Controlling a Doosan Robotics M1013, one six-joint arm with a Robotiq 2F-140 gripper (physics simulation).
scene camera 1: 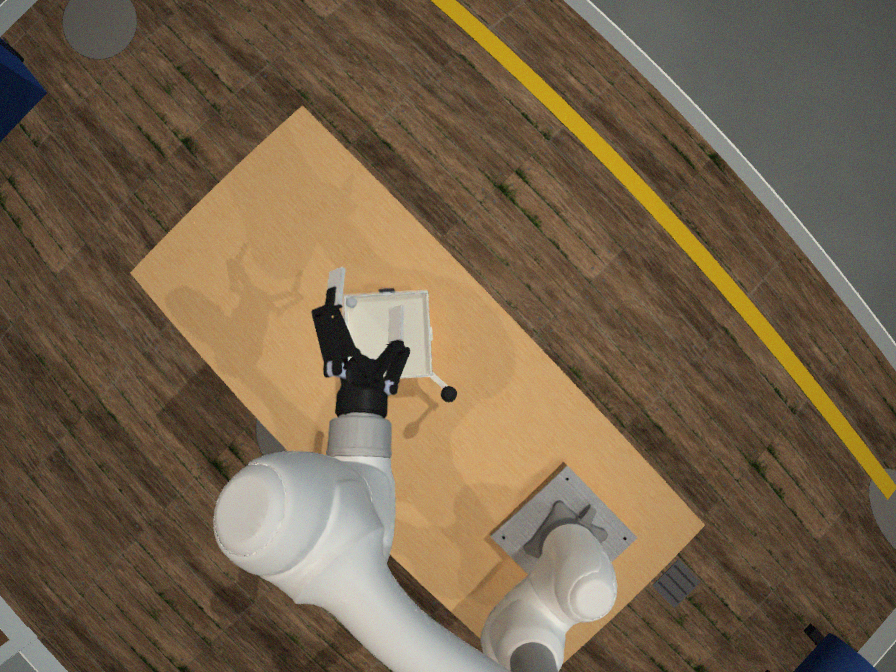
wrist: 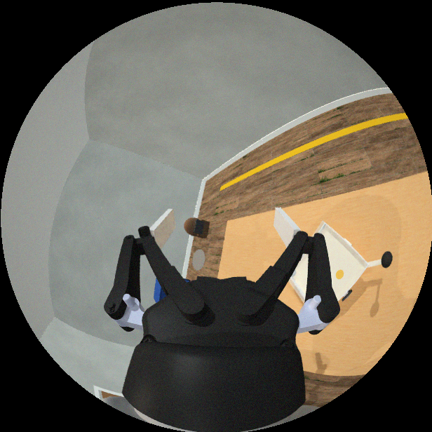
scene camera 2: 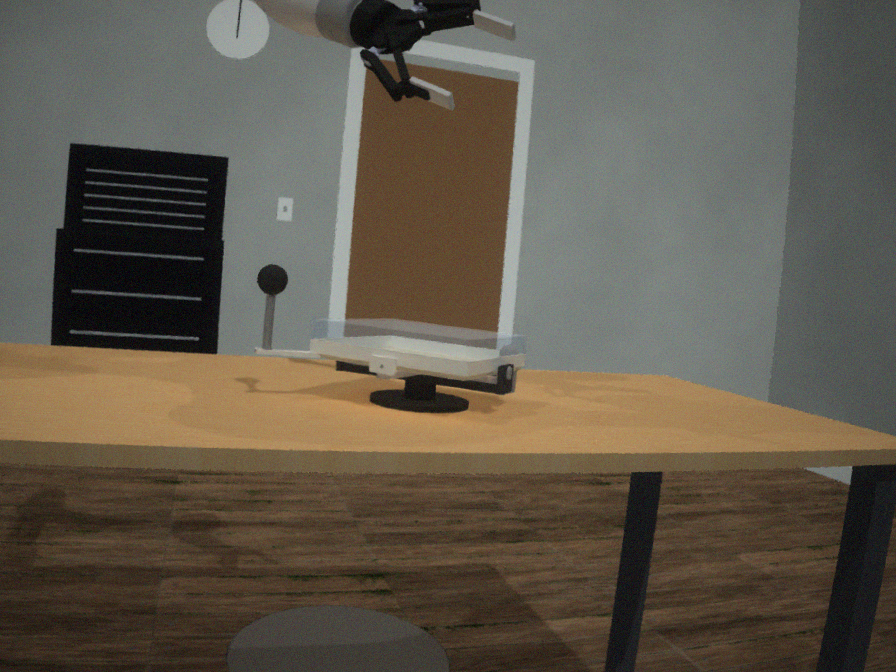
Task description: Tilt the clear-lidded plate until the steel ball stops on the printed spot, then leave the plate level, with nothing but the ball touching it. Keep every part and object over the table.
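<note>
The white square plate (scene camera 1: 417, 354) (scene camera 2: 405, 356) (wrist: 345, 253) sits under its clear lid (scene camera 2: 419, 329) on a black pivot stand (scene camera 2: 396, 400). Its right side looks slightly lower in scene camera 2; the exact tilt is unclear. The steel ball (scene camera 1: 351, 302) lies in the plate's upper-left corner in scene camera 1. The yellow printed spot (wrist: 339, 274) shows in the wrist view, but the gripper hides it in scene camera 1. A rod with a black knob (scene camera 1: 448, 394) (scene camera 2: 272, 279) (wrist: 386, 259) rises from a plate corner. My gripper (scene camera 1: 366, 303) (scene camera 2: 463, 60) (wrist: 224, 216) is open and empty, pointing sideways high above the plate.
The wooden table (scene camera 1: 303, 180) (scene camera 2: 108, 408) (wrist: 250, 242) carries the plate's stand and the robot's grey mounting plate (scene camera 1: 521, 517). My white arm (scene camera 1: 311, 520) reaches over the table's lower-left edge in scene camera 1. A black tool cabinet (scene camera 2: 144, 245) stands behind the table.
</note>
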